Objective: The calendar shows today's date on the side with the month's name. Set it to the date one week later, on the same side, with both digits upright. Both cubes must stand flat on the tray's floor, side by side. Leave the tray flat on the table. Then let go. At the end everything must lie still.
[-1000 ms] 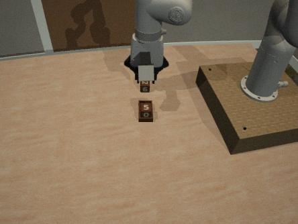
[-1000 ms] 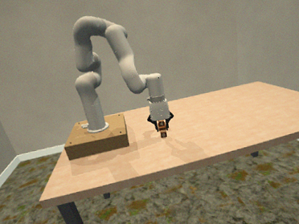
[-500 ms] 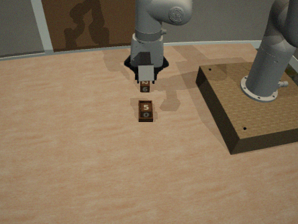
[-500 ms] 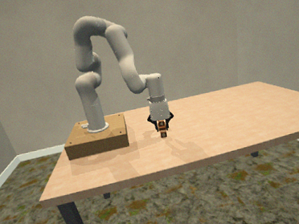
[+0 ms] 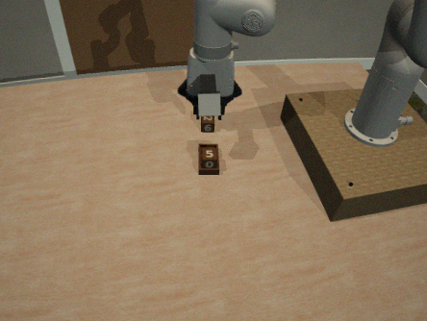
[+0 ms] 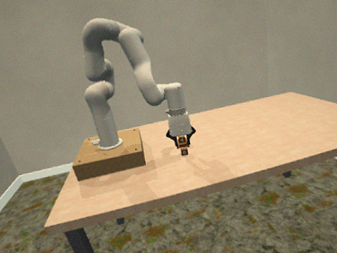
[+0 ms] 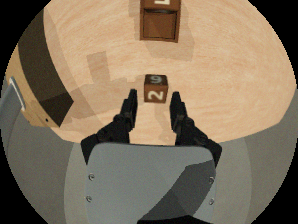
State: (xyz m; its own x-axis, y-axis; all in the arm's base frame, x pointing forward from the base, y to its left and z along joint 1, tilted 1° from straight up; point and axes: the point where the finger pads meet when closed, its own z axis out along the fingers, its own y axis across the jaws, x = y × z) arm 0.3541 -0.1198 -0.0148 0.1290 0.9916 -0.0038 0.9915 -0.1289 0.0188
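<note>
Right now my hand is 4 cm above the cube. Also, from my hand: brown tray: 11 cm to the left, 5 cm below, 1 cm ahead.
</note>
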